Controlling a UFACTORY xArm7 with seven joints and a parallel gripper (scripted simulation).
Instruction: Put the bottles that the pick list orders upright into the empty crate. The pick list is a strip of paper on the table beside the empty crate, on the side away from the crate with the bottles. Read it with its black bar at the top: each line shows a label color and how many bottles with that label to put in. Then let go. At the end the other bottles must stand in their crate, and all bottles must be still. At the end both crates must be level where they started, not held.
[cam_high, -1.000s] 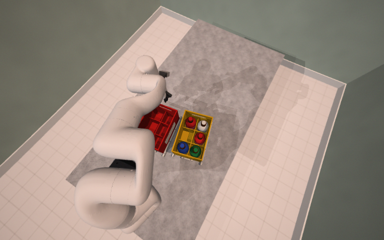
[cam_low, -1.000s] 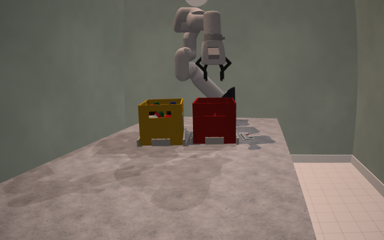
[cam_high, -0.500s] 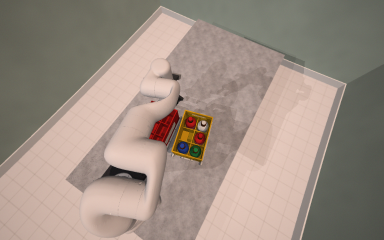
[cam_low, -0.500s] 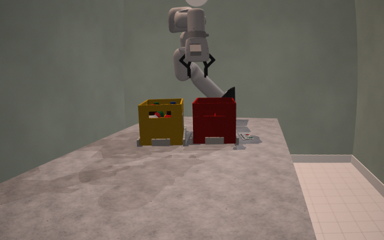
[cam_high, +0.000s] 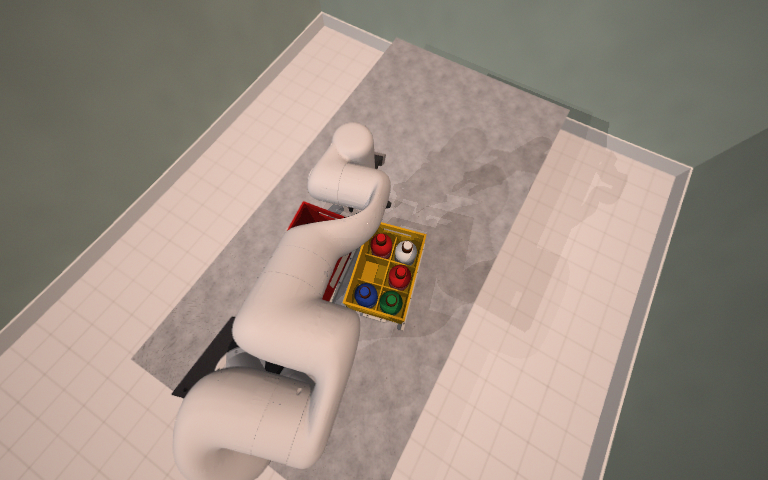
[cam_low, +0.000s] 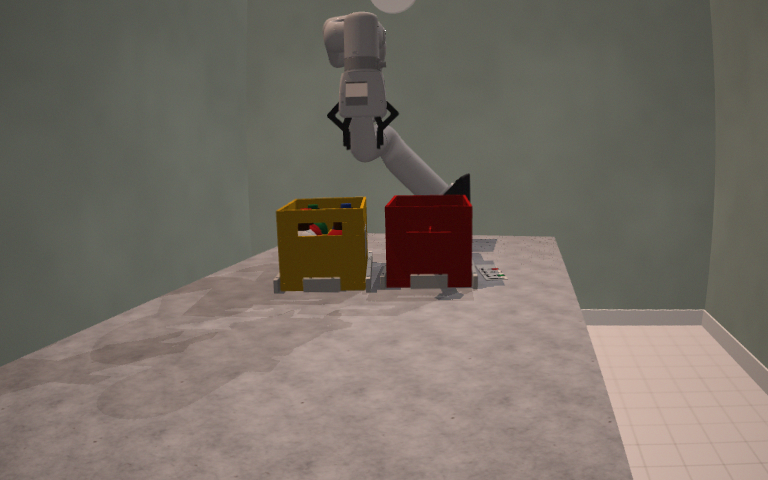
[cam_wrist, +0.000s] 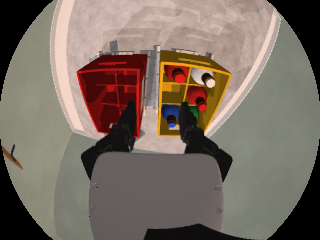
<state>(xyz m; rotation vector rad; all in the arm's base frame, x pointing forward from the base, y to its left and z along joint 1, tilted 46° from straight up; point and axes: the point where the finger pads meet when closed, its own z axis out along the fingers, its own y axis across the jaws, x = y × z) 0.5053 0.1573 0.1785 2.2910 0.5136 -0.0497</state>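
Right now my hand is 23 cm above the green-labelled bottle, 20 cm to the left of it and 13 cm past it. Also, from my hand: red crate: 23 cm below, 16 cm behind, 9 cm to the left; white bottle: 23 cm below, 14 cm to the right, 4 cm ahead; yellow crate: 23 cm below, 13 cm to the right, 6 cm behind.
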